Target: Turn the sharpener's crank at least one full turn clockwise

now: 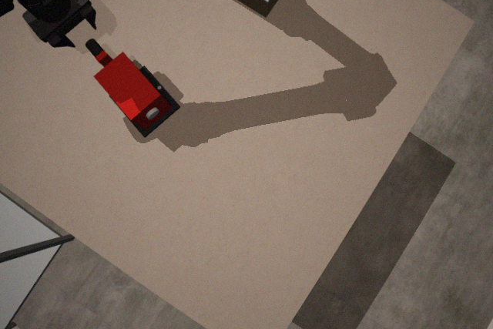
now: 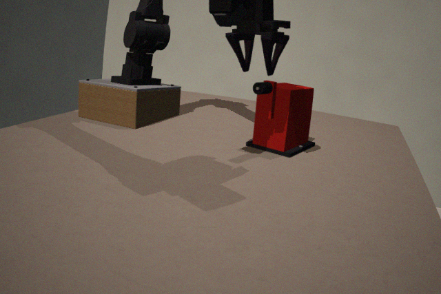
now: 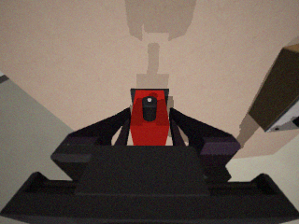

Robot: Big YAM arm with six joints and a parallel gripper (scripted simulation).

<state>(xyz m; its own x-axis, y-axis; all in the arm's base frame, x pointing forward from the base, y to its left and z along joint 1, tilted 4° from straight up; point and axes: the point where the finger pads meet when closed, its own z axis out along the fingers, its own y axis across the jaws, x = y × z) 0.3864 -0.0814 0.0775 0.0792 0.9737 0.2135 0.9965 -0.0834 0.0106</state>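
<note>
Now: the black handle 4 cm below my hand and 2 cm to the left of it. Round my hand: crank (4 cm below, 3 cm to the left).
</note>
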